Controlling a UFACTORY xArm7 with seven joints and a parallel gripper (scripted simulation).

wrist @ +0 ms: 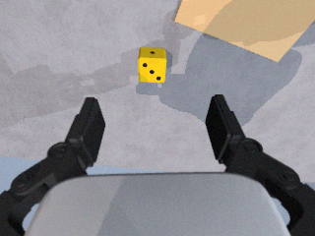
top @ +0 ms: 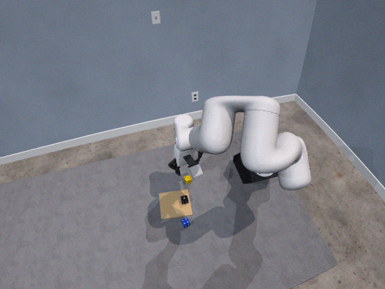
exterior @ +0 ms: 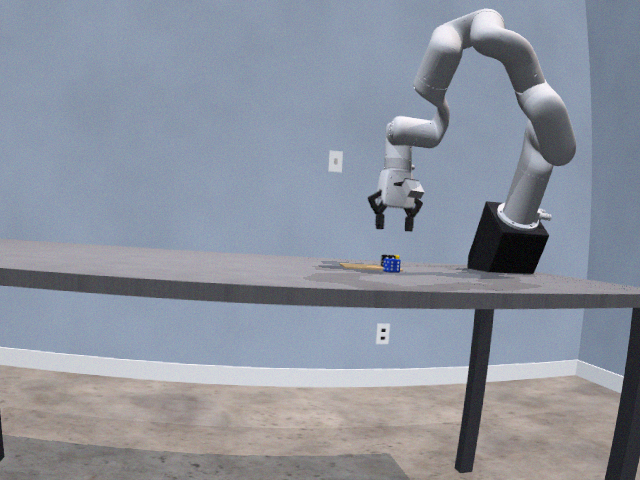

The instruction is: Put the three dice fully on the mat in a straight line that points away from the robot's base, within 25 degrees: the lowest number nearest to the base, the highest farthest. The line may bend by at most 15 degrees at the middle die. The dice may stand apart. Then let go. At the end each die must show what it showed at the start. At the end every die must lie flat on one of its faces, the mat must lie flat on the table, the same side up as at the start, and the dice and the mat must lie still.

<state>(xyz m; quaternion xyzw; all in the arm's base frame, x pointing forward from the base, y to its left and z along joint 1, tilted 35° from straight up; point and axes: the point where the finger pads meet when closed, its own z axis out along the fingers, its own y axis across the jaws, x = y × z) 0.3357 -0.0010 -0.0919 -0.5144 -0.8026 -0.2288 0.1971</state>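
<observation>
My hand is 90 mm above the yellow die and 10 mm to the left of it. From my hand the other things lie so: tan mat 120 mm to the left, 110 mm below, 70 mm ahead; black die 110 mm to the left, 90 mm below, 30 mm ahead; blue die 230 mm to the left, 90 mm below, 30 mm ahead.
</observation>
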